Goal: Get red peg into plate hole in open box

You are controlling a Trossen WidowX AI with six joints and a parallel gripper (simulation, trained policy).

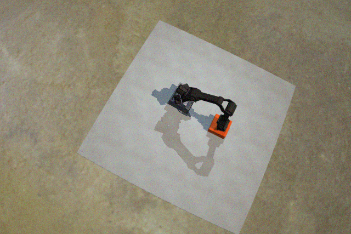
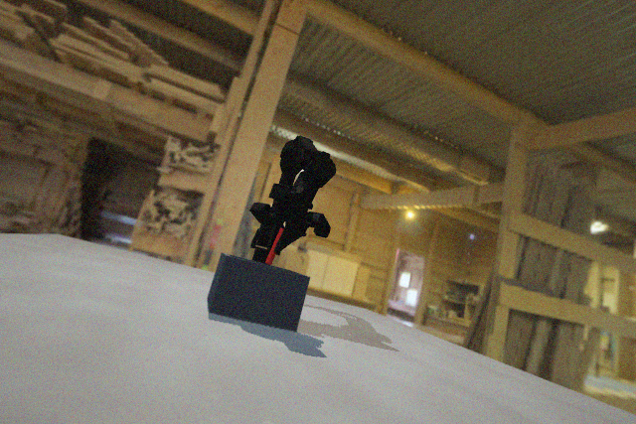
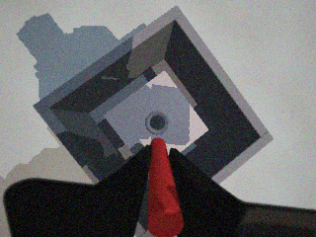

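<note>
The red peg is 1 cm to the left of my gripper tip and 1 cm above it. The rest, counted from my gripper tip: dark box (10 cm below, 2 cm to the right, 1 cm ahead); then plate (8 cm below, 2 cm to the right, 1 cm ahead).
</note>
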